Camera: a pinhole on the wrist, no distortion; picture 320 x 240 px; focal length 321.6 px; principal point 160.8 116.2 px. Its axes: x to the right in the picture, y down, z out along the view. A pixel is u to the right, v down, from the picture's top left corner.
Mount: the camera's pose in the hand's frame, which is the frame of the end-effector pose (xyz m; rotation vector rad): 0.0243 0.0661 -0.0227 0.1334 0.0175 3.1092
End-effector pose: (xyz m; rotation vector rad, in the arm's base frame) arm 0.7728 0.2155 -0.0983 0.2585 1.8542 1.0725
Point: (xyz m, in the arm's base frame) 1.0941 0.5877 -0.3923
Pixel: 68.8 204.1
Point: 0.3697 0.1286 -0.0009
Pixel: behind the camera
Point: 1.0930 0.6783 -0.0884
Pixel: 152.3 39.6
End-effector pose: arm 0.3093 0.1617 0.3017 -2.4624 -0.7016 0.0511
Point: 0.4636 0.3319 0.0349
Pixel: 24.9 83.6
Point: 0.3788 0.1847 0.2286
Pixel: 42.2 153.5
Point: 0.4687 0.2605 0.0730
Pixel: 13.5 32.6
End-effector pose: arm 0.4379 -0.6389 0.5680 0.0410 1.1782 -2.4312
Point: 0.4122 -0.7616 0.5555
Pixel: 46.2 117.2
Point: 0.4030 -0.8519 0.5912
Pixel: 57.5 86.4
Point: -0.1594 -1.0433 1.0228
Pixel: outside the picture
